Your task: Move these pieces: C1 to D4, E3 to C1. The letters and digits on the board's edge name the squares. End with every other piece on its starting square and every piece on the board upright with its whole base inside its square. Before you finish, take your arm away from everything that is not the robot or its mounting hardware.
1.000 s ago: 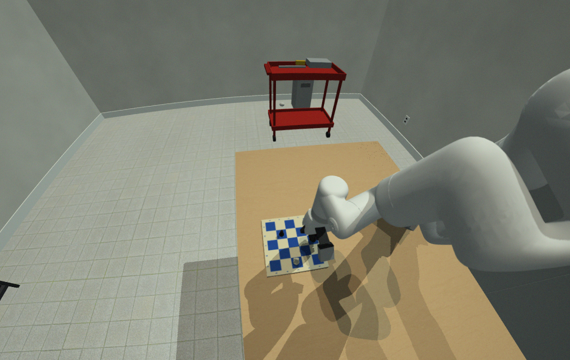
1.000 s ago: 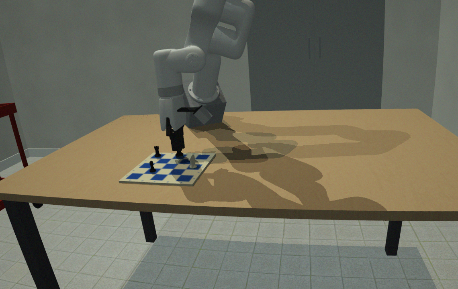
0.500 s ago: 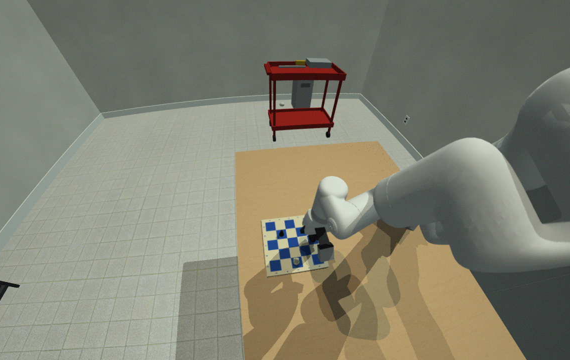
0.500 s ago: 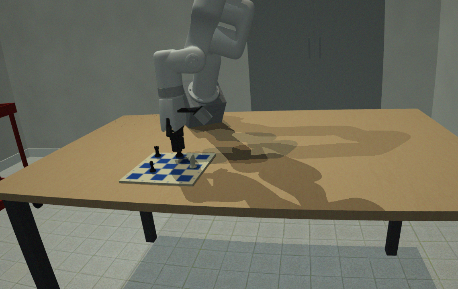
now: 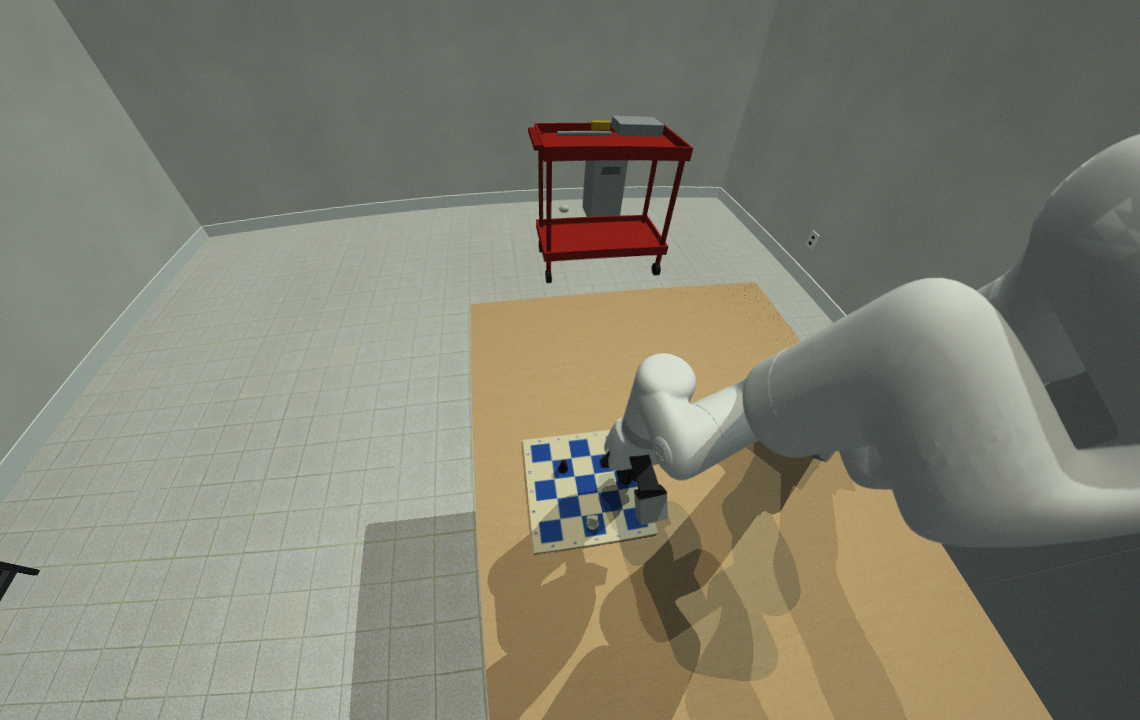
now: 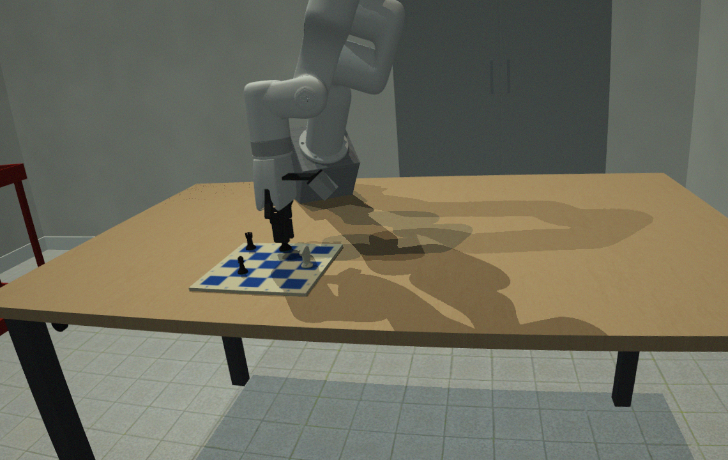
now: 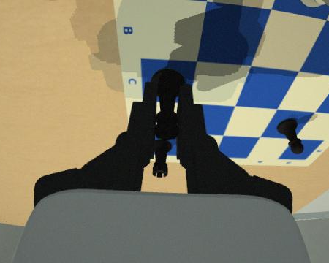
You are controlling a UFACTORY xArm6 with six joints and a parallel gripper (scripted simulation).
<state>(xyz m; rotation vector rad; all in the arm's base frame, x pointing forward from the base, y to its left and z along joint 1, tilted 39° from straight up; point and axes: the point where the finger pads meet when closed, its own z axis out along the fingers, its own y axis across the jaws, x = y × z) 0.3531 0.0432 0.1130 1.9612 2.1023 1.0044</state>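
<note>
My hand is 1 cm above the black piece. The rest, counted from my hand: white piece (6 cm ahead, 9 cm to the left, 2 cm below); then blue-and-cream chessboard (7 cm ahead, 1 cm to the left, 4 cm below).
</note>
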